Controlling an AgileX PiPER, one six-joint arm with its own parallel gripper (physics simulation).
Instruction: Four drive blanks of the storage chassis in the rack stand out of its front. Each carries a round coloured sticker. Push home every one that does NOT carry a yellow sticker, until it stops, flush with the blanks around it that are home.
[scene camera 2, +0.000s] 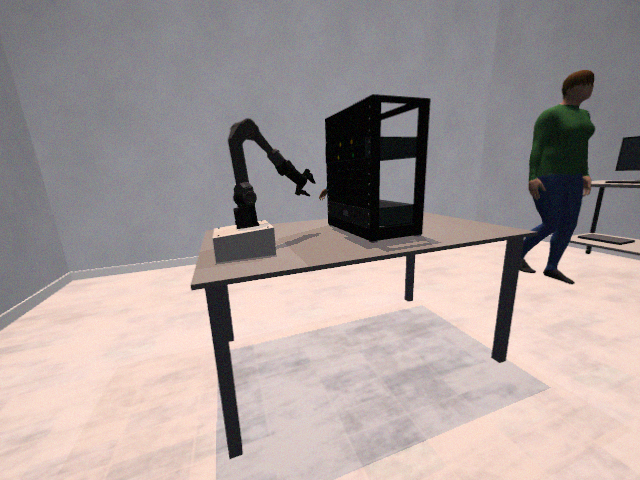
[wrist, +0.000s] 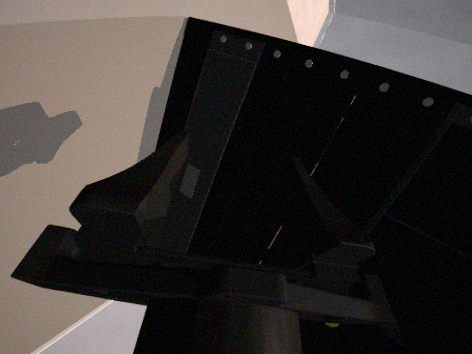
Note:
In view: my gripper (wrist: 237, 154) and a black rack (scene camera 2: 353, 136).
The black rack shows as well in the wrist view (wrist: 249, 100).

